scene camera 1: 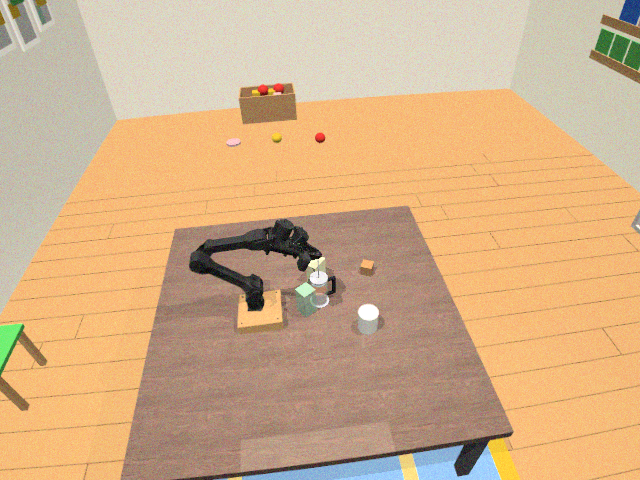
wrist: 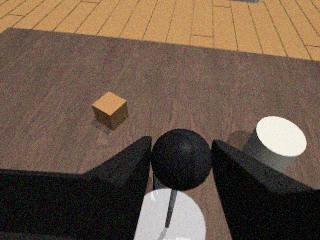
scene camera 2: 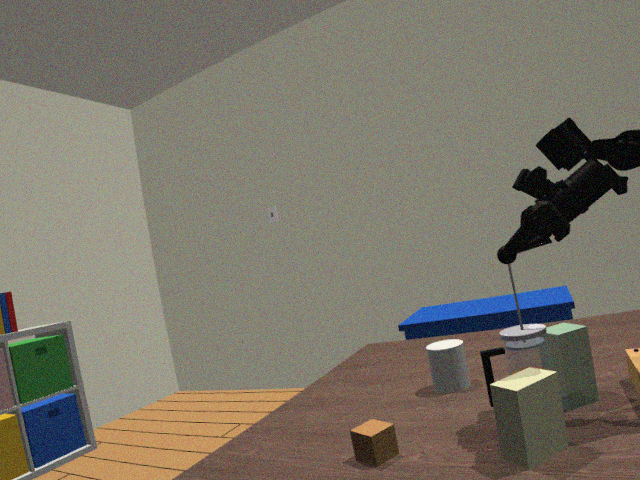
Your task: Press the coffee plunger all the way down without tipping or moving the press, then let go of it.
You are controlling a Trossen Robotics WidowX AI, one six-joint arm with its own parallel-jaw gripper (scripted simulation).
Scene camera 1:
my gripper
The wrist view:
my gripper
small orange cube
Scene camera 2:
my gripper
coffee press
pale green box
